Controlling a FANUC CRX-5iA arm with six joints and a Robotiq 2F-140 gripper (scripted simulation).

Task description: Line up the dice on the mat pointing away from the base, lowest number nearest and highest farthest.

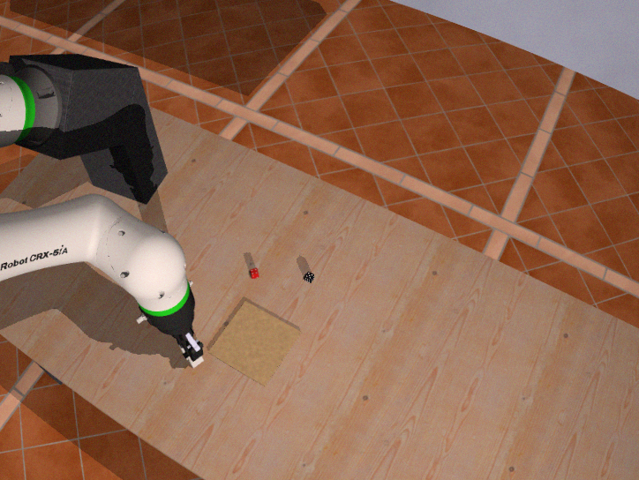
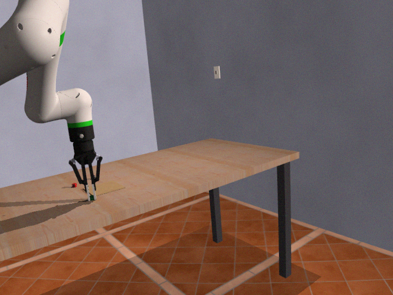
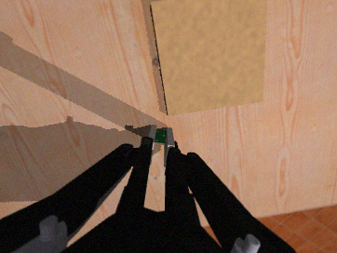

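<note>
My hand is 9 cm to the right of the tan mat, 9 cm short of it and 3 cm above it. From my hand the other things lie so: red die: 23 cm to the left, 3 cm below, 1 cm ahead; green die: 3 cm below; black die: 28 cm to the left, 12 cm ahead, 3 cm below.
</note>
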